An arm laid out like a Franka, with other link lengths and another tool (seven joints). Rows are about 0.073 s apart.
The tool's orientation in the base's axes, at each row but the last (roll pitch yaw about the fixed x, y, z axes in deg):
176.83 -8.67 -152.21
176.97 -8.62 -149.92
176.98 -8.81 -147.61
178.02 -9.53 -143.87
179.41 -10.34 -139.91
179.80 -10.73 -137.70
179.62 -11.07 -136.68
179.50 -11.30 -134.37
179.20 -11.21 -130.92
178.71 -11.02 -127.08
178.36 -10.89 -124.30
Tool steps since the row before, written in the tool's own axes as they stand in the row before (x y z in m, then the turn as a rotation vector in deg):
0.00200 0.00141 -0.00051 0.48 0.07 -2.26
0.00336 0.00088 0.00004 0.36 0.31 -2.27
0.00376 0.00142 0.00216 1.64 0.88 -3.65
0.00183 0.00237 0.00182 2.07 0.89 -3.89
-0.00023 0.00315 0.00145 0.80 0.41 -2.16
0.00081 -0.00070 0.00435 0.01 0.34 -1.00
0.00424 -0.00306 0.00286 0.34 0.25 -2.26
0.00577 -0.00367 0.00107 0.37 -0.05 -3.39
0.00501 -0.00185 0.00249 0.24 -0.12 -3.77
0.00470 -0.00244 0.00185 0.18 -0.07 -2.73
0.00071 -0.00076 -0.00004 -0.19 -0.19 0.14
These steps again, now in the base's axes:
-0.00231 0.00034 0.00088 -0.09 -0.11 2.31
-0.00332 -0.00090 0.00051 -0.11 0.16 2.31
-0.00423 -0.00087 -0.00148 -1.26 0.01 3.90
-0.00312 0.00073 -0.00141 -1.57 -0.21 4.21
-0.00206 0.00240 -0.00144 -0.55 0.04 2.27
-0.00073 -0.00159 -0.00413 -0.10 0.37 0.99
-0.00134 -0.00545 -0.00201 -0.09 0.24 2.28
-0.00149 -0.00676 0.00005 0.27 0.16 3.40
-0.00217 -0.00527 -0.00149 0.46 0.26 3.74
-0.00109 -0.00542 -0.00097 0.31 0.20 2.71
0.00024 -0.00100 0.00015 0.24 0.03 -0.18

